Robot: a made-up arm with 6 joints.
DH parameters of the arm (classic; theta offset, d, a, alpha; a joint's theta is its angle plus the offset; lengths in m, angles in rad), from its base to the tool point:
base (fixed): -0.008 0 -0.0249 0
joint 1: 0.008 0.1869 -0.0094 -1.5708
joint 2: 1.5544 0 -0.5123 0
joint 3: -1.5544 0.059 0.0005 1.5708
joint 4: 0 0.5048 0.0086 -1.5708
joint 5: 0 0.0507 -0.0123 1.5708
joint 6: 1.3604 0 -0.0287 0
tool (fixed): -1.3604 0.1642 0 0
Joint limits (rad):
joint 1: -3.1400..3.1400
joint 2: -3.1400..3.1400
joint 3: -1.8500..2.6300
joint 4: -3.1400..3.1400
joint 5: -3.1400..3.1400
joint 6: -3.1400..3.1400
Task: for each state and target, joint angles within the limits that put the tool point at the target. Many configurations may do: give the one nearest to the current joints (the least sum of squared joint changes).
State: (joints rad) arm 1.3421 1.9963 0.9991 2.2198 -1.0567 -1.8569
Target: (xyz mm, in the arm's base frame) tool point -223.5 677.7 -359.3
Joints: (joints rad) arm 2.0017 1.6721 1.0014 2.2590 -1.1477 -1.8380
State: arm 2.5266 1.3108 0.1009 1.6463 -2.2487 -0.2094
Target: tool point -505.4 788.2 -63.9
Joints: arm 2.2175 1.7646 0.1859 1.6719 -1.7577 -0.1279
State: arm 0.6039 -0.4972 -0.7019 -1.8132 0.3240 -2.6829
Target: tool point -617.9 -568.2 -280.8
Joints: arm 0.7415 -1.3186 -1.4177 -1.9050 0.4007 -2.6885
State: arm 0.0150 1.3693 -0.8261 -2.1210 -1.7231 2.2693
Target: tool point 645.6 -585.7 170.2
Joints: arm -0.8554 1.9183 -1.0053 -2.2211 -2.2331 2.3106
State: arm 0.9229 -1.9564 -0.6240 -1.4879 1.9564 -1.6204
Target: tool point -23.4 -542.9 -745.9
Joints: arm 1.3915 -2.4284 -0.4985 -1.4584 1.4191 -1.6110
